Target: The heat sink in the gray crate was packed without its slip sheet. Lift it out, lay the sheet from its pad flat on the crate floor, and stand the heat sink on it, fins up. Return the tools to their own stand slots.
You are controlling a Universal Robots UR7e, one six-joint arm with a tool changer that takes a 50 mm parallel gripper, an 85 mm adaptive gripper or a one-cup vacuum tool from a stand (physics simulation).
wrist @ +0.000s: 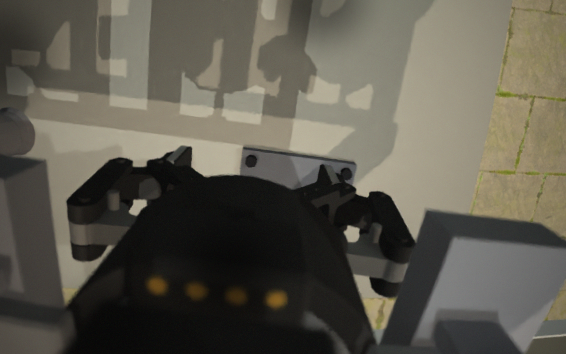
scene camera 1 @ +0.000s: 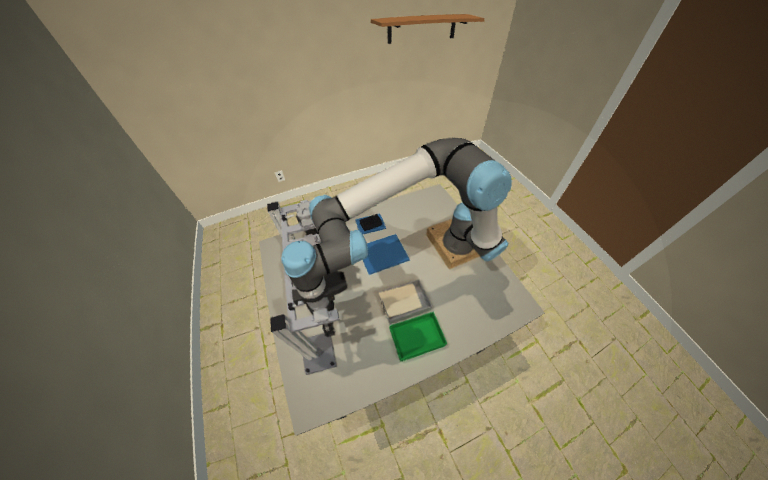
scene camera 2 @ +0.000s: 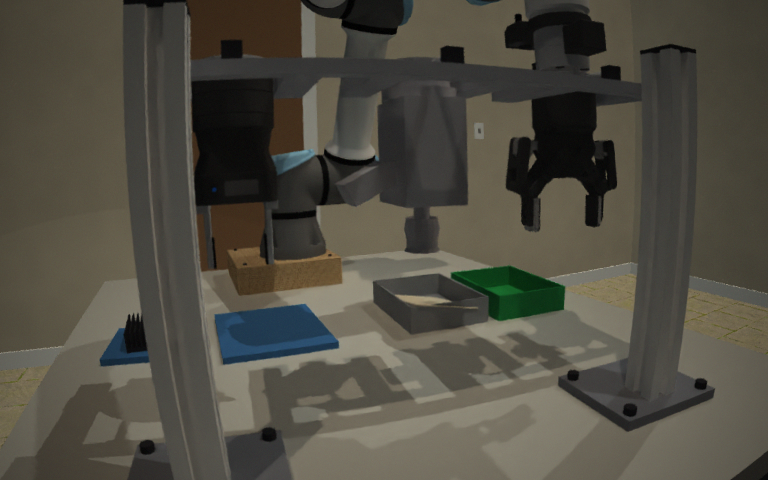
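Where they show: hand, tool point: [scene camera 2: 563, 71]; arm's base, link origin: [scene camera 1: 458, 242] [scene camera 2: 293, 253].
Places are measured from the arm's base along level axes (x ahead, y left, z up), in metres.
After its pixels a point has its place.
Observation:
The 85 mm adaptive gripper [scene camera 2: 562, 213] [wrist: 255, 166] hangs in its stand slot with its fingers wide apart and empty; the arm's flange is right above it. Whether they are locked together cannot be told. The black heat sink [scene camera 1: 371, 221] @[x 0.377, y -0.242, z -0.020 m] [scene camera 2: 134, 333] @[x 0.431, y -0.253, z -0.022 m] stands fins up on the small blue pad [scene camera 2: 110, 353] @[x 0.433, y -0.294, z -0.049 m], partly behind a stand post in scene camera 2. The tan slip sheet [scene camera 1: 399, 300] @[x 0.345, y 0.208, z -0.032 m] [scene camera 2: 421, 301] @[x 0.368, y 0.190, z -0.025 m] is in the gray crate [scene camera 1: 424, 297] @[x 0.233, y 0.210, z -0.056 m] [scene camera 2: 453, 318] @[x 0.414, y 0.228, z -0.044 m]. It looks tilted, and one edge appears to overlap the wall on the stand side. The large blue pad [scene camera 1: 385, 254] @[x 0.348, y -0.045, z -0.049 m] [scene camera 2: 277, 333] @[x 0.390, y -0.044, z -0.049 m] is bare.
The stand's rail [scene camera 2: 362, 69] @[x 0.730, y 0.035, z 0.274 m] also holds the 50 mm gripper [scene camera 2: 237, 234] and the vacuum tool [scene camera 2: 421, 152] @[x 0.672, y 0.099, z 0.210 m]. Its posts [scene camera 2: 662, 226] @[x 0.739, y 0.329, z 0.139 m] rise at both ends. A green crate [scene camera 1: 424, 351] @[x 0.306, y 0.436, z -0.024 m] [scene camera 2: 532, 302] @[x 0.406, y 0.375, z -0.036 m] sits against the gray crate. The arm's wooden base [scene camera 1: 453, 257] @[x 0.059, y 0.079, z 0.004 m] [scene camera 2: 294, 278] @[x 0.095, y -0.003, z -0.036 m] is behind.

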